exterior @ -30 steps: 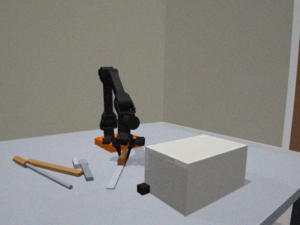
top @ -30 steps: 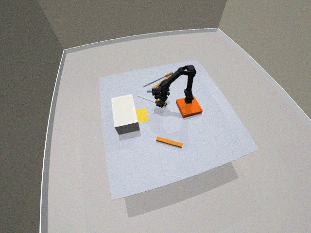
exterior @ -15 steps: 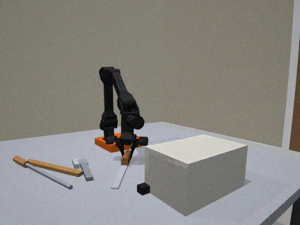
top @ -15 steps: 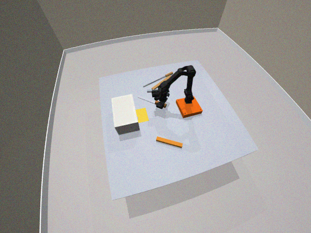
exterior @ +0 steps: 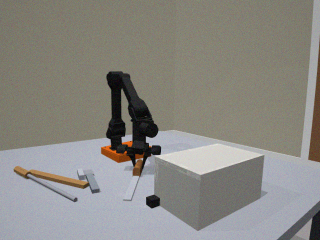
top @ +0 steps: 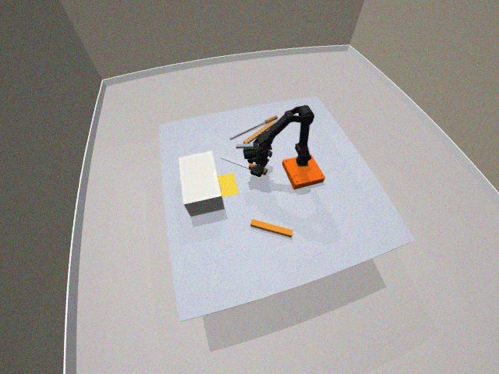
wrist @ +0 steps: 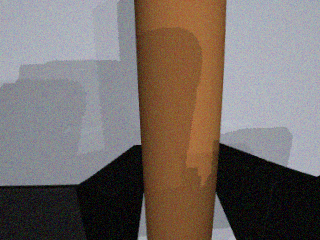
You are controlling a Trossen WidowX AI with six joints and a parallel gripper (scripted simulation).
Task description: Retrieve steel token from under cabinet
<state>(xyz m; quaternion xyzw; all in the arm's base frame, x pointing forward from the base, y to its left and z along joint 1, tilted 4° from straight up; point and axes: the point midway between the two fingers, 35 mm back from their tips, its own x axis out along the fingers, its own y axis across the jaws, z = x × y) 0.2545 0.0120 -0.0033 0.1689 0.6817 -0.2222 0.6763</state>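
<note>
My gripper tip is 370 mm to the right of the orange flat bar and 10 mm below it. Also, from my gripper tip: small grey token 260 mm ahead, 100 mm to the left, 10 mm below; then wooden stick 330 mm to the right, 50 mm behind.
</note>
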